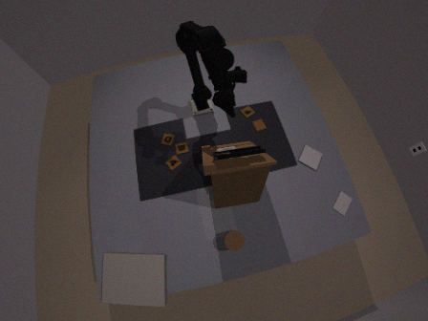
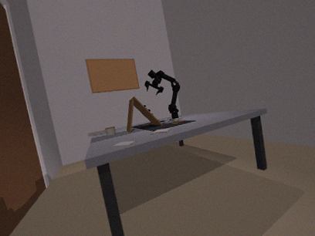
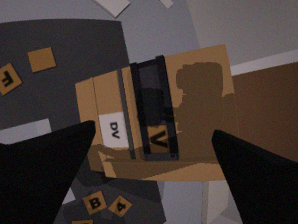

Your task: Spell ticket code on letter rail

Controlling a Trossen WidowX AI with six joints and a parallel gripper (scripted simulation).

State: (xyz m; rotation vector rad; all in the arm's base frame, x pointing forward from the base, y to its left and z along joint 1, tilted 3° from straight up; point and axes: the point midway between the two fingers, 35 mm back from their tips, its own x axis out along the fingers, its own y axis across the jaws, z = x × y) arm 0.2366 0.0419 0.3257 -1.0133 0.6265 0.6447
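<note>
Now: gripper tip 31 cm above the letter tile, 27 cm to the left of it and 14 cm past it. From my gripper tip the other things lie so: white box: 59 cm to the right, 43 cm ahead, 29 cm below; then white ticket: 22 cm below, 4 cm ahead, 3 cm to the right; then dark mat: 31 cm below, 7 cm to the right, 7 cm behind.
</note>
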